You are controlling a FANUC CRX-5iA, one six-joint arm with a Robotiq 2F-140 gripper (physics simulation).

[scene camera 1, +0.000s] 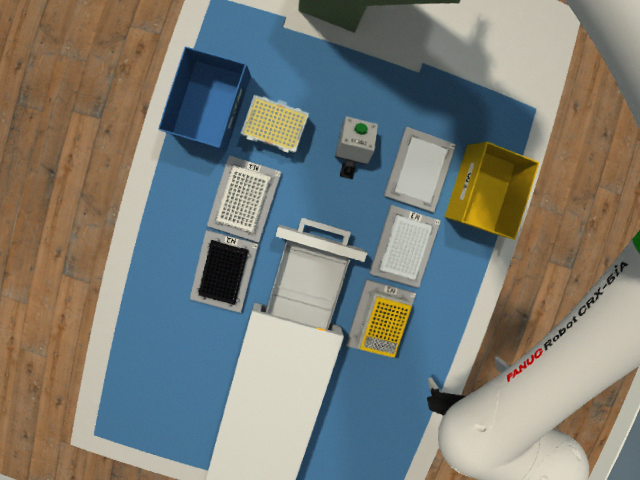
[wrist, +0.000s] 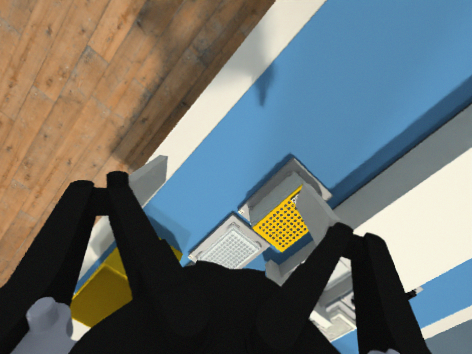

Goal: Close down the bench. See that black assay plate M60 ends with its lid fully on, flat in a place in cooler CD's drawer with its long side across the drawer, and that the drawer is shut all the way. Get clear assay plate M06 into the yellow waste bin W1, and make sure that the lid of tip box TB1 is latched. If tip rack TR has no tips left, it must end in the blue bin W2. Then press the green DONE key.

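Frame: origin at the arm's base, x ahead, y left, z up, level; millimetres.
Where they show: gripper, fingertip midpoint: (scene camera 1: pixel 464 373) (wrist: pixel 234 181).
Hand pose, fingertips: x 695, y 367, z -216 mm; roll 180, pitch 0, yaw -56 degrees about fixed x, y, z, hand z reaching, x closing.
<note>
After its pixels a point has its place.
In the scene view a black plate (scene camera 1: pixel 223 272) {x 683, y -165, z -379 mm} lies in nest N2, its wells showing; its name is unreadable. A clear plate (scene camera 1: pixel 406 246) {x 499, y 200, z -380 mm} (wrist: pixel 231 247) {x 524, y 213, z -380 mm} lies in nest N3. A yellow rack (scene camera 1: pixel 387 320) {x 662, y 205, z -332 mm} (wrist: pixel 282 225) {x 660, y 212, z -332 mm} at nest N1 shows tips at one end. A yellow-gridded box (scene camera 1: pixel 275 124) {x 346, y -158, z -335 mm} stands beside the blue bin (scene camera 1: pixel 204 100) {x 339, y -328, z -401 mm}; its latch is too small to judge. The cooler drawer (scene camera 1: pixel 320 243) {x 549, y 11, z -334 mm} is pulled out. The yellow bin (scene camera 1: pixel 491 188) {x 306, y 354, z -401 mm} (wrist: pixel 102 295) {x 232, y 344, z -344 mm} and green key (scene camera 1: pixel 360 128) {x 296, y 11, z -334 mm} stand farther back. My gripper (scene camera 1: pixel 466 373) {x 695, y 367, z -216 mm} (wrist: pixel 234 181) {x 695, y 367, z -216 mm} is open and empty, above the bench's right edge.
A white plate (scene camera 1: pixel 242 198) {x 516, y -176, z -378 mm} lies in nest N4. A pale flat piece (scene camera 1: pixel 422 169) {x 325, y 177, z -385 mm} lies on a nest beside the yellow bin. The cooler body (scene camera 1: pixel 281 392) {x 888, y 37, z -320 mm} (wrist: pixel 430 200) {x 868, y 90, z -321 mm} stands at front centre. A dark green object (scene camera 1: pixel 336 10) {x 80, y -119, z -313 mm} is at the back edge.
</note>
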